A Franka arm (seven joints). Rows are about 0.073 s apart.
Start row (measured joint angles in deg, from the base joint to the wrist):
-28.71, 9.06, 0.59, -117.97, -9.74, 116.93, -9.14
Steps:
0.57, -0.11, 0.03, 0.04, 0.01, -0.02, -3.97
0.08, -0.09, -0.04, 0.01, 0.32, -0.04, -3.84
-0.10, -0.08, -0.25, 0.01, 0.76, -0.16, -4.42
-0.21, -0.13, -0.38, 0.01, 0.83, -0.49, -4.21
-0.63, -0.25, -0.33, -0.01, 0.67, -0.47, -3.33
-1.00, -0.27, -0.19, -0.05, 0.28, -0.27, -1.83
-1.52, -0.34, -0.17, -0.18, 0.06, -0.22, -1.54
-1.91, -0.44, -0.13, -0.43, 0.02, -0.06, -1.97
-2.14, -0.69, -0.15, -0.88, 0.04, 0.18, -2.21
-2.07, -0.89, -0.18, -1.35, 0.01, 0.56, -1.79
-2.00, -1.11, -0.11, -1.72, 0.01, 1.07, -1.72
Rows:
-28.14, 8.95, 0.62, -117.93, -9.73, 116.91, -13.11
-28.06, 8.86, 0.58, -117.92, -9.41, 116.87, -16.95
-28.16, 8.78, 0.33, -117.91, -8.65, 116.71, -21.37
-28.37, 8.65, -0.05, -117.90, -7.82, 116.22, -25.58
-29.00, 8.40, -0.38, -117.91, -7.15, 115.75, -28.91
-30.00, 8.13, -0.57, -117.96, -6.87, 115.48, -30.74
-31.52, 7.79, -0.74, -118.14, -6.81, 115.26, -32.28
-33.43, 7.35, -0.87, -118.57, -6.79, 115.20, -34.25
-35.57, 6.66, -1.02, -119.45, -6.75, 115.38, -36.46
-37.64, 5.77, -1.20, -120.80, -6.74, 115.94, -38.25
-39.64, 4.66, -1.31, -122.52, -6.73, 117.01, -39.97

